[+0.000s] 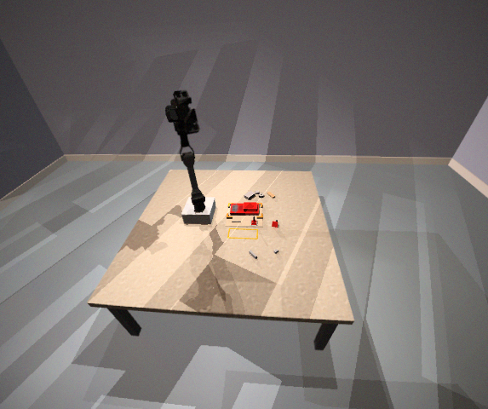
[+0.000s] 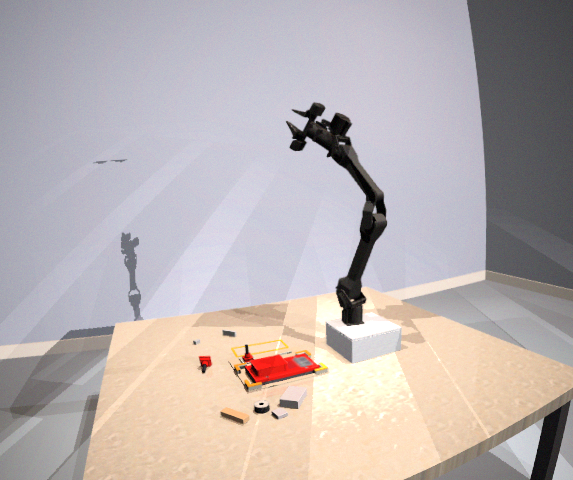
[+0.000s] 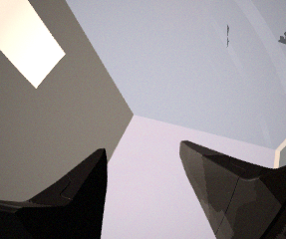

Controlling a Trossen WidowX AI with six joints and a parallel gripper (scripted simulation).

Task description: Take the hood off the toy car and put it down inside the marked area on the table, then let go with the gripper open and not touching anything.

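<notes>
Right now my gripper tip is 170 mm short of the red hood, 300 mm to the right of it and 770 mm above it. Round my gripper tip: black wheel (220 mm ahead, 480 mm to the left, 800 mm below); then tan block (290 mm ahead, 510 mm to the left, 800 mm below).
</notes>
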